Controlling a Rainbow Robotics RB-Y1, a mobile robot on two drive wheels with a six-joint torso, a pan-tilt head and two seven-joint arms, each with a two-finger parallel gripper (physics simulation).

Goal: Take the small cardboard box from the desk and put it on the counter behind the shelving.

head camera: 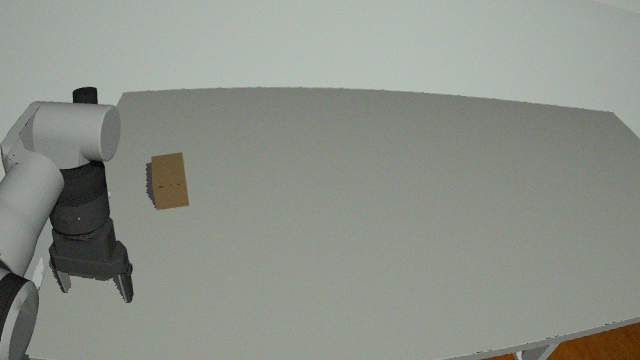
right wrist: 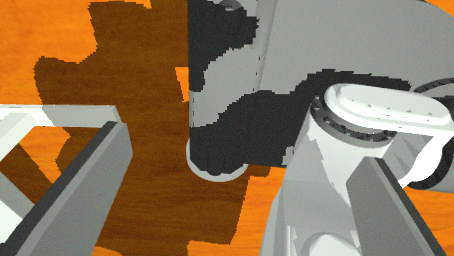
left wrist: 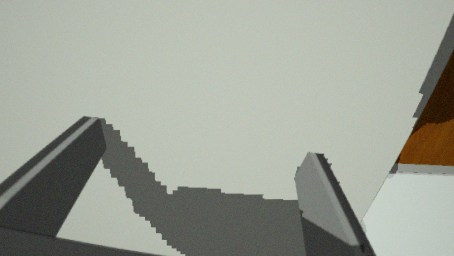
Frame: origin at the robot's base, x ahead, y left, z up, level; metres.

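Where they show: left gripper, between the fingertips: [head camera: 97,293] [left wrist: 203,149]; right gripper, between the fingertips: [right wrist: 243,154].
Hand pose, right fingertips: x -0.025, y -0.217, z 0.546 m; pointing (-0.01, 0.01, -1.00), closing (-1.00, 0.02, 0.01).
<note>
After its pixels a point has its place.
The small cardboard box [head camera: 170,181] {x 0.657, y 0.215, z 1.001 m} lies on the grey desk [head camera: 375,200] {x 0.708, y -0.134, z 0.951 m} [left wrist: 225,100] {x 0.412, y 0.295, z 0.951 m}, at the left of the head camera view. My left gripper [head camera: 97,296] {x 0.438, y 0.290, z 0.955 m} [left wrist: 203,149] {x 0.438, y 0.290, z 0.955 m} is open and empty. In the head camera view it hangs over the desk, to the left of the box and nearer the bottom of the picture, apart from it. The box does not show in the left wrist view. My right gripper [right wrist: 243,154] {x -0.025, y -0.217, z 0.546 m} is open and empty, over the wooden floor beside the robot's body. The counter and the shelving cannot be made out.
A pale wall [head camera: 320,40] {x 1.165, y -0.022, z 1.065 m} stands behind the desk's far edge. Wooden floor [head camera: 600,342] {x 0.933, y -1.378, z 0.001 m} [left wrist: 435,142] {x 0.732, y 1.678, z 0.001 m} shows past the desk edge, with a white surface [left wrist: 415,210] {x 0.960, y 1.359, z 0.368 m} beside it in the left wrist view. A white frame [right wrist: 75,115] stands at the left in the right wrist view.
</note>
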